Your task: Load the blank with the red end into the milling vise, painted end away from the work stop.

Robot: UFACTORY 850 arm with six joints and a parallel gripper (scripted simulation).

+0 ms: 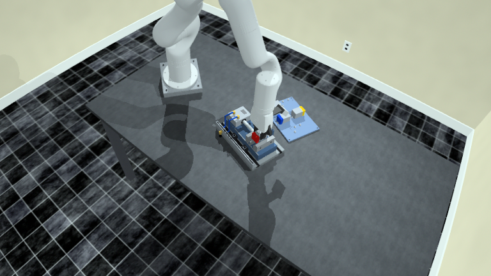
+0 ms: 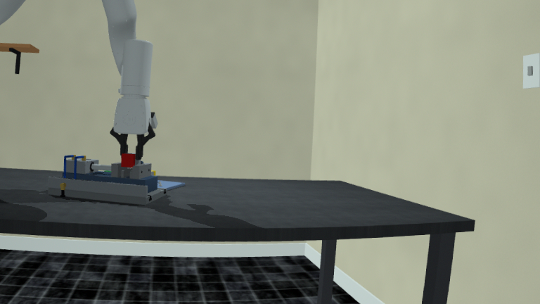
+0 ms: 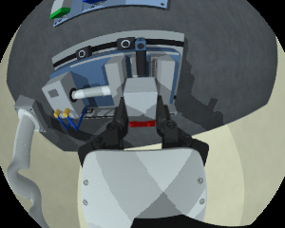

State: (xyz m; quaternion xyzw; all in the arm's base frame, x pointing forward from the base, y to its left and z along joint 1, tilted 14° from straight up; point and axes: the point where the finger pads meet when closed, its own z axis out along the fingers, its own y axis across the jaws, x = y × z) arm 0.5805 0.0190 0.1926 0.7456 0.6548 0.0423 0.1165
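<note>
The red-ended blank lies 2 cm below my hand. The rest, counted from my hand: black work stop rod (1 cm ahead, 5 cm to the left, 4 cm below); moving jaw (3 cm behind, 1 cm to the left, 5 cm below); fixed jaw (3 cm ahead, 5 cm below).
</note>
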